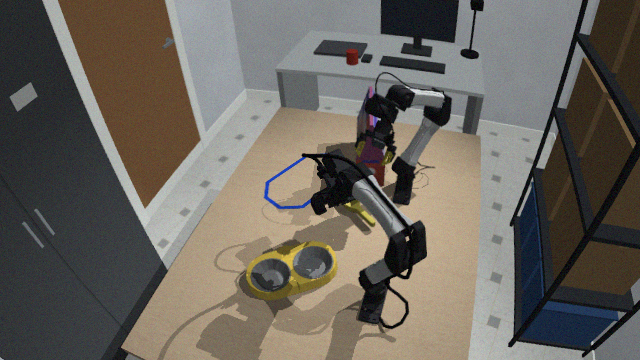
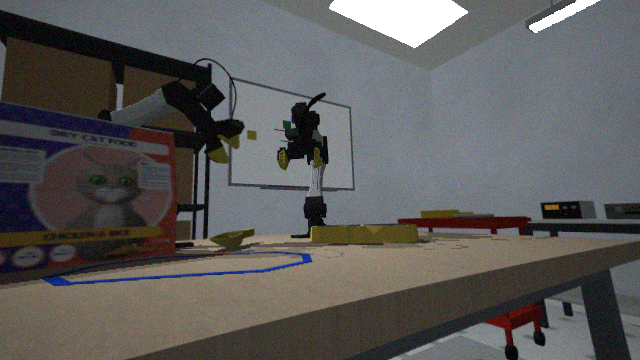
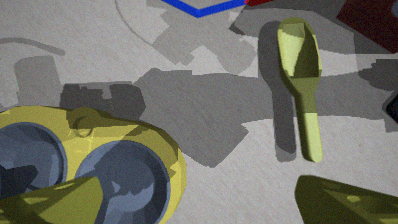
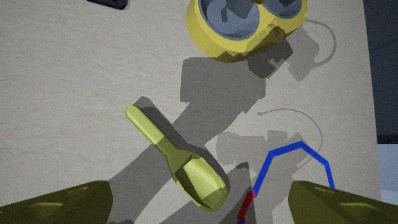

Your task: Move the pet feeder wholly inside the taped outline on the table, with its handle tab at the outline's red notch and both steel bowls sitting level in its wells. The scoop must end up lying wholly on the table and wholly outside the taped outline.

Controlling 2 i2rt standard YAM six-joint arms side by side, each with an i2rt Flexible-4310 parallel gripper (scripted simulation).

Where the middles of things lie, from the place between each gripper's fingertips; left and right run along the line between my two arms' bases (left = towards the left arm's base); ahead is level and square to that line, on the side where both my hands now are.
Now: left hand (image 2: pixel 299 168) 230 mm above the yellow pet feeder (image 1: pixel 297 284), 150 mm to the right of it and 110 mm short of it. From my left hand the other things lie so: blue taped outline (image 2: pixel 55 280) (320 mm to the right, 240 mm below, 220 mm ahead).
The blue taped outline is 310 mm ahead of my right hand (image 2: pixel 232 155), 130 mm to the right of it and 280 mm below it. Also, from my right hand: yellow pet feeder: 200 mm ahead, 340 mm to the left, 270 mm below.
